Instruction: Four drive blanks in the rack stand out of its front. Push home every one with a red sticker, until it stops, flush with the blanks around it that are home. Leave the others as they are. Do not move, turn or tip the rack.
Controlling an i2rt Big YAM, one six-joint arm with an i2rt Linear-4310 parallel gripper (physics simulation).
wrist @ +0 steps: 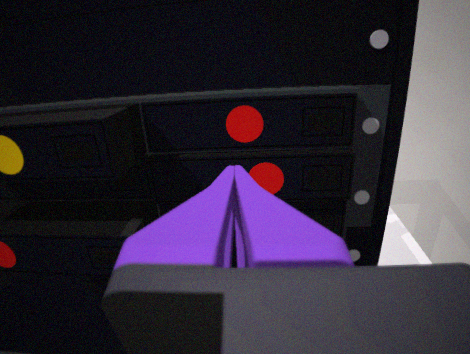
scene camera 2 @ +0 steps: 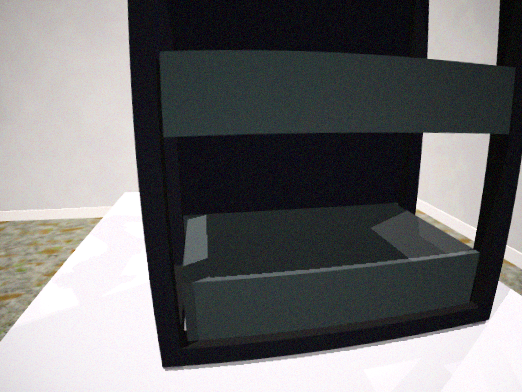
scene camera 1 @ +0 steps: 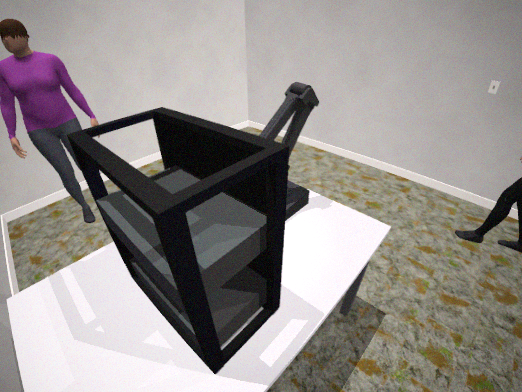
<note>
The pictures show: my gripper and a black rack.
</note>
